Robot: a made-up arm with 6 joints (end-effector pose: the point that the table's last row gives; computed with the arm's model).
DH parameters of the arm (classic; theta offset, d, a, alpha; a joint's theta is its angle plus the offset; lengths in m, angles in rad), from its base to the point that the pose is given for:
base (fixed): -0.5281 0 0.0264 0
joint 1: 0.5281 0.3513 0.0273 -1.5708
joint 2: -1.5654 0 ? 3.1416
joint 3: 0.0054 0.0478 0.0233 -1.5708
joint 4: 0 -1.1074 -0.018 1.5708
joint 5: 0 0.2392 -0.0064 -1.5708
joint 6: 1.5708 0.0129 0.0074 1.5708
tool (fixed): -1.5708 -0.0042 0 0
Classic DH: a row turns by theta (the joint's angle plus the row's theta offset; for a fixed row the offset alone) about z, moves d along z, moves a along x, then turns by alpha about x.
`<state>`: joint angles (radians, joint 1 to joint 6).
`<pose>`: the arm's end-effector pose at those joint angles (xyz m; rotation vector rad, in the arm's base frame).
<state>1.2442 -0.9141 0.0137 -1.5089 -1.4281 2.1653</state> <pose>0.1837 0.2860 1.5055 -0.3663 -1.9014 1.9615</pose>
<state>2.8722 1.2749 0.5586 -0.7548 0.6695 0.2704</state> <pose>-1.2708 0.5442 -0.3051 -0.0823 0.4167 2.3737</pose>
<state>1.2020 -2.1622 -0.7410 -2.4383 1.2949 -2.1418</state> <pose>-0.2143 -0.1987 1.0545 -1.0278 -0.4236 0.3776</pose>
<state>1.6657 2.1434 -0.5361 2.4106 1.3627 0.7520</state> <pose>-0.0522 -0.3436 -0.6979 -0.6764 -0.3403 -2.2811</pose>
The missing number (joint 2, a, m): 0.6693
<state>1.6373 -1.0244 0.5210 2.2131 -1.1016 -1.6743</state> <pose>-0.0172 -0.7478 1.8101 1.4358 -0.7969 -0.0322</pose>
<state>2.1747 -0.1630 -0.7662 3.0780 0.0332 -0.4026</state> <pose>-0.6144 0.5918 0.4437 1.4016 2.2335 -0.9563</pose>
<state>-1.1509 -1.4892 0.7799 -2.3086 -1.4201 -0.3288</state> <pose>-0.3783 1.1606 1.3422 -0.3507 0.1761 1.1293</pose>
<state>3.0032 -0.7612 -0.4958 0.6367 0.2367 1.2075</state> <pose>-0.5273 0.3281 1.2594 0.3885 -2.2393 1.6094</pose>
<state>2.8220 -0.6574 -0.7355 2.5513 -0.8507 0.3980</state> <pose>-0.7038 0.0827 0.9655 -0.8941 -2.2864 0.0693</pose>
